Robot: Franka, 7 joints.
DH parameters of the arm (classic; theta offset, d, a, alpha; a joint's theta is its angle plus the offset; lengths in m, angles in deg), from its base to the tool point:
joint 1: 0 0.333 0 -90
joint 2: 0 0 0 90
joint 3: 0 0.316 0.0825 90
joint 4: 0 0 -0.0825 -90
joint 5: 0 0.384 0 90
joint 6: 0 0 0.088 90
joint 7: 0 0.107 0 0
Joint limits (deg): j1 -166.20..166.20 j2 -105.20..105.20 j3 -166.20..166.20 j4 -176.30..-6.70 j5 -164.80..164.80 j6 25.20..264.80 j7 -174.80..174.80
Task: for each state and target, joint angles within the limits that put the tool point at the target. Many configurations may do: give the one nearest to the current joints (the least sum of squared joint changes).
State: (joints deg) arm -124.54 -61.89 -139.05 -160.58 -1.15 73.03 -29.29
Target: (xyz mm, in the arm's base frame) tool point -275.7 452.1 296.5
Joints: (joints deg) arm -123.34 -44.77 -112.54 -109.59 5.96 87.58 -29.29
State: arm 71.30 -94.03 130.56 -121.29 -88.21 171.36 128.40
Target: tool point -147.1 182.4 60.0
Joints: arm 72.59 -91.86 131.07 -159.12 -95.64 176.44 128.40
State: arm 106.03 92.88 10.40 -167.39 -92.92 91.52 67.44
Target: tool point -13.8 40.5 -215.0
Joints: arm 106.03 96.78 10.25 -126.99 -102.29 96.65 67.44
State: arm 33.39 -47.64 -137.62 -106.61 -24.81 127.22 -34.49
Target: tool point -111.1 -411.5 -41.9
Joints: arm 33.75 -61.90 -148.08 -118.97 -25.10 124.03 -34.49
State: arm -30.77 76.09 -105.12 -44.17 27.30 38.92 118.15
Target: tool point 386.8 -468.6 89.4
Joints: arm -19.07 105.20 -85.63 -39.55 34.19 34.11 118.15
